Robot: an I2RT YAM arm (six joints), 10 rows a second.
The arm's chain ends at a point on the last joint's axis. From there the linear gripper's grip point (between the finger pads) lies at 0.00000 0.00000 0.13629 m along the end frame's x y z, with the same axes.
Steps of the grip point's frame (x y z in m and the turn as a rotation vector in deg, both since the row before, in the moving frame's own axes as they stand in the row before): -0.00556 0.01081 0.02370 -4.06 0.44 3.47; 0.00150 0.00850 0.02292 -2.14 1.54 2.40; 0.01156 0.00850 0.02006 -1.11 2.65 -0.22; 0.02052 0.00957 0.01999 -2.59 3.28 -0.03; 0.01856 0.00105 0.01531 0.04 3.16 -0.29
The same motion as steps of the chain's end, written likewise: -0.00631 0.00113 0.02405 -4.06 0.44 3.47; -0.00205 0.00334 0.02306 -2.14 1.54 2.40; 0.00525 0.00587 0.02023 -1.11 2.65 -0.22; 0.01272 0.00342 0.02035 -2.59 3.28 -0.03; 0.01105 0.00116 0.01552 0.04 3.16 -0.29
